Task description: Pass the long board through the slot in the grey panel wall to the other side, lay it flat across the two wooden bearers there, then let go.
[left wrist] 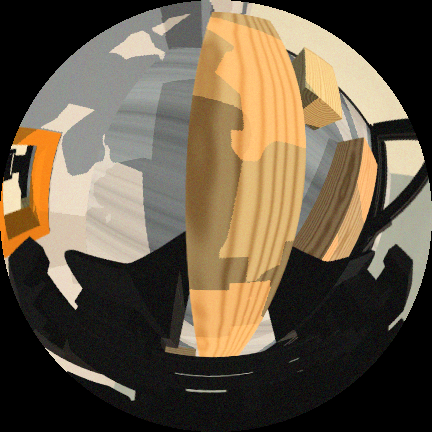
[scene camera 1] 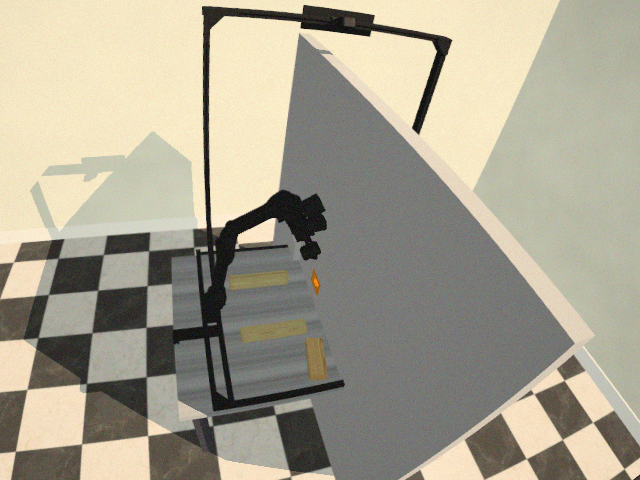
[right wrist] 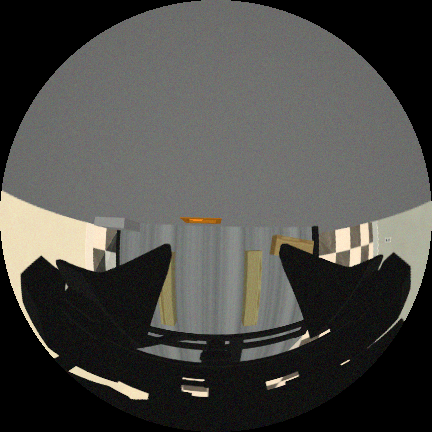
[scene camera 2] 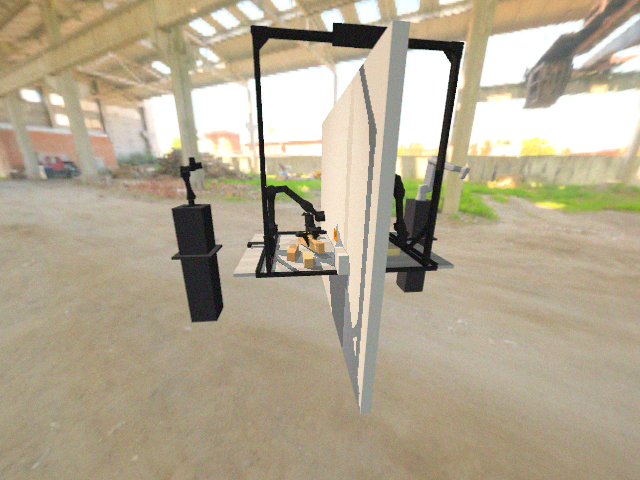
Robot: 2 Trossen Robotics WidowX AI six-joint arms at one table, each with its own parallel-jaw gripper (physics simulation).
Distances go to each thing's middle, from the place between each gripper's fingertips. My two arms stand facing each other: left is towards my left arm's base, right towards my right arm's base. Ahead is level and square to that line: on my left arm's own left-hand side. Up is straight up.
Labels:
The orange-framed slot [left wrist: 32,221] lies 230 mm below my right hand, 90 mm to the left of it and 40 mm behind it.
Right now my left hand is 190 mm to the left of the orange-framed slot, 70 mm below it and 10 mm short of it.

